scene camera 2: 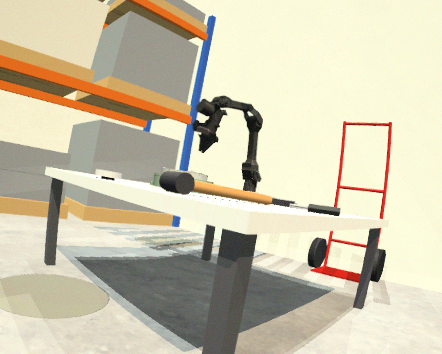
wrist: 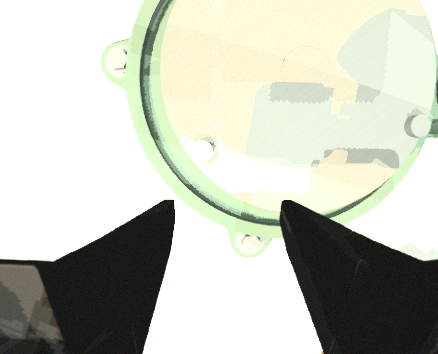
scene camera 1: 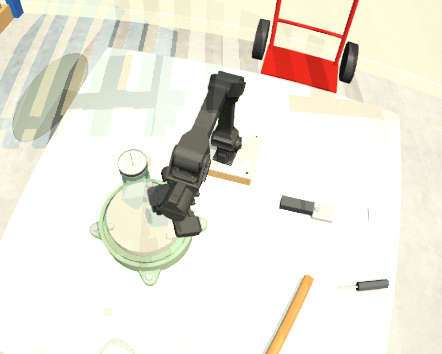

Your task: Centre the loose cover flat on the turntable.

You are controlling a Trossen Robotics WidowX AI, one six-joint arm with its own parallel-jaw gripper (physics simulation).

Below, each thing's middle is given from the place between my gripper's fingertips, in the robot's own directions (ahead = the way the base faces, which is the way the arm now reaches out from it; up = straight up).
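Labels:
The hammer [scene camera 2: 183,183] sits 370 mm to the left of my hand, 180 mm ahead of it and 150 mm below it. I also see the round cover [scene camera 1: 134,227], which is 110 mm below my hand and 110 mm to the right of it.

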